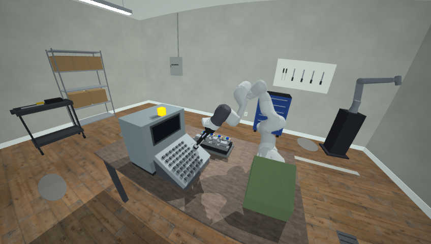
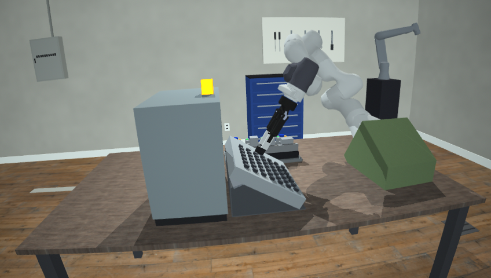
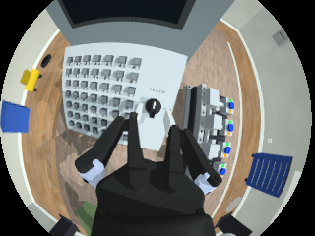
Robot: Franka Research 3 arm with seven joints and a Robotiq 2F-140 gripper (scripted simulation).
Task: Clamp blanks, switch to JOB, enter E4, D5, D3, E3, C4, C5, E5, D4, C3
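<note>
My gripper is now 4 cm above the black selector knob and 3 cm short of it. Also, from my hand: key D3: 19 cm to the left, 5 cm below, 5 cm ahead; sloped keypad: 11 cm to the left, 9 cm below, 7 cm ahead.
</note>
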